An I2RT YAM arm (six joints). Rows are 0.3 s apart.
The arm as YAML. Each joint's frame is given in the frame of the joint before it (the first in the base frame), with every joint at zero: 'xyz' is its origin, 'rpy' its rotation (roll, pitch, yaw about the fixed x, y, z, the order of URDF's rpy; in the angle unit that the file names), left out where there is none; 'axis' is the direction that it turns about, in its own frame. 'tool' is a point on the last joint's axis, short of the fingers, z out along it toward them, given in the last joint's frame.
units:
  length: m
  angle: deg
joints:
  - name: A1
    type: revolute
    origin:
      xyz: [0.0, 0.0, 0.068]
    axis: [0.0, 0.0, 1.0]
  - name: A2
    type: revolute
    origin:
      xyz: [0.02, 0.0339, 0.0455]
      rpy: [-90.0, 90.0, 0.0]
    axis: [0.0, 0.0, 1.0]
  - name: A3
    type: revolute
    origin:
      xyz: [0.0, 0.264, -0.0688]
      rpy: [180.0, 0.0, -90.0]
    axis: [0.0, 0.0, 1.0]
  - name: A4
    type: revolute
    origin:
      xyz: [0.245, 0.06, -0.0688]
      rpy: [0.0, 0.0, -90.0]
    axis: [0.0, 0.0, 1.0]
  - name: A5
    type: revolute
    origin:
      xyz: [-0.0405, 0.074, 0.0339]
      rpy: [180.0, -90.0, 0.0]
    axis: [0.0, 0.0, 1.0]
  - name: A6
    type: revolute
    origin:
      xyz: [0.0, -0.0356, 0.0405]
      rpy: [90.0, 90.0, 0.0]
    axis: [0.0, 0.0, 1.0]
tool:
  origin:
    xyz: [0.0, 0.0, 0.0]
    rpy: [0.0, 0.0, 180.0]
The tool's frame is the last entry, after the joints.
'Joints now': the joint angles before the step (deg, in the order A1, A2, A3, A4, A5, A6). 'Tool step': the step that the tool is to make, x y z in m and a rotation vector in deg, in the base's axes. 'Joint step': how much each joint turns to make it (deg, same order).
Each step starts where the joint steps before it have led.
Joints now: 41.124 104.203 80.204 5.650 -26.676 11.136
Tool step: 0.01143 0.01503 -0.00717 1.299 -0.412 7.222
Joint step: 0.001 4.721 4.240 0.721 -7.081 -1.835
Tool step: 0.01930 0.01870 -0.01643 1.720 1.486 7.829
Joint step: -0.329 7.235 6.273 0.656 -8.459 -0.504
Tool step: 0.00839 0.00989 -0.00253 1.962 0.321 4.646
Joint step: -0.022 3.388 3.869 0.743 -4.962 0.263
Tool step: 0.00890 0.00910 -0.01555 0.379 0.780 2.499
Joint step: 0.000 3.890 2.493 1.071 -2.623 0.022
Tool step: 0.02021 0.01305 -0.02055 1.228 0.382 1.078
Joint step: -0.436 6.732 5.703 2.383 -1.792 1.092
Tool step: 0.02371 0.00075 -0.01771 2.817 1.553 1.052
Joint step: -1.684 5.814 4.414 5.203 -3.432 4.001
